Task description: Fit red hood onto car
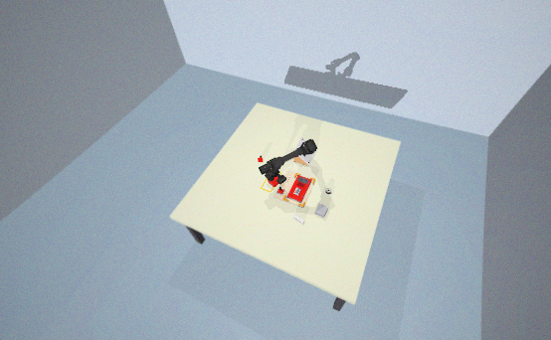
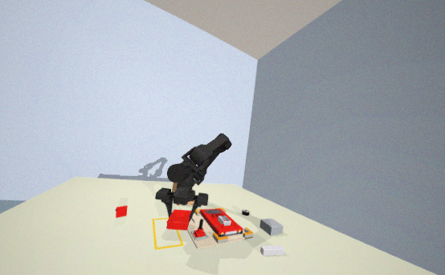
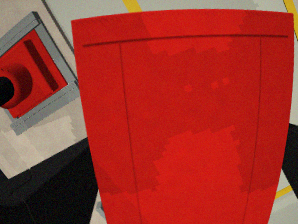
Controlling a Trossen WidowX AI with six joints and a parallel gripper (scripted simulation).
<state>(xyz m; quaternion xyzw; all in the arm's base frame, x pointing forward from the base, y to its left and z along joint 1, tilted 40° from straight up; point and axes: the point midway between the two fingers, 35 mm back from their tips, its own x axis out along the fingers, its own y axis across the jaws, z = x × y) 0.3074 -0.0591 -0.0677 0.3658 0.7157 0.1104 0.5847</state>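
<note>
Right now the grey engine block is 2 cm ahead of my gripper tip, 18 cm to the left of it and 2 cm below it. Also, from my gripper tip: small black cylinder 9 cm behind, 38 cm to the left, 3 cm below; pale grey bar 20 cm ahead, 27 cm to the left, 3 cm below; red hood 1 cm above.
</note>
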